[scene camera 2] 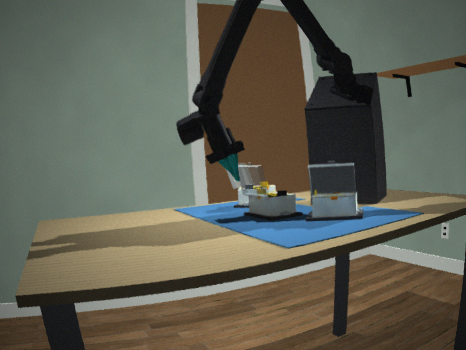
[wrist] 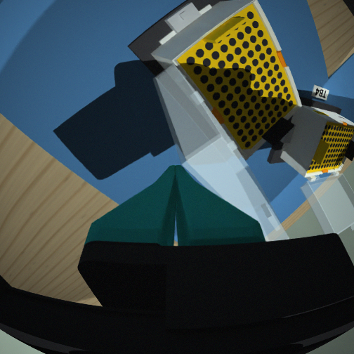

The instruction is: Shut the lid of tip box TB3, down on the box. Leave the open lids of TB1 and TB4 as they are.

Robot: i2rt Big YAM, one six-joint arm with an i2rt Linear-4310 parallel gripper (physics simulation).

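Places are measured from the arm's base along level axes (x ahead, y left, z up), in millimetres.
Where they show: gripper, fingertip midpoint: (scene camera 2: 238, 181); arm's base at its link origin: (scene camera 2: 348, 91).
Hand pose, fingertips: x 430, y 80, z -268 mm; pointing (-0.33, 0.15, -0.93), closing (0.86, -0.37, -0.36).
Things, the pixels of their centre, and the offset from my fingertips. Level surfaces: height alone.
- open tip box TB3 at the middle of its body: (scene camera 2: 275, 203) dy -1, dx -104, dz -74 mm
- TB4 at the middle of its body: (scene camera 2: 260, 195) dy -253, dx -135, dz -74 mm
- TB1 at the middle of its body: (scene camera 2: 336, 204) dy +150, dx -231, dz -74 mm
- blue mat at its surface level: dz -107 mm
- wooden table at its surface level: dz -110 mm
The open tip box TB3 (scene camera 2: 272, 205) (wrist: 235, 80), with a yellow rack, is the middle box in the scene view. Its label does not show. Its clear lid (scene camera 2: 233, 180) (wrist: 220, 175) stands open, leaning outward from the hinge side toward the gripper. My gripper (scene camera 2: 238, 180) (wrist: 175, 174) is shut and empty, its teal tips right by the lid; contact cannot be told. TB4 (scene camera 2: 242, 197) (wrist: 325, 150) has its clear lid (scene camera 2: 251, 173) (wrist: 332, 200) open. TB1 (scene camera 2: 334, 206), at the right in the scene view, has its lid (scene camera 2: 332, 179) upright.
The boxes stand on a blue mat (scene camera 2: 285, 237) (wrist: 40, 80) on the wooden table (scene camera 2: 125, 260) (wrist: 45, 200). A TB4 label (wrist: 320, 92) lies near the smaller box in the wrist view. A dark pedestal (scene camera 2: 345, 150) bears the arm behind the boxes.
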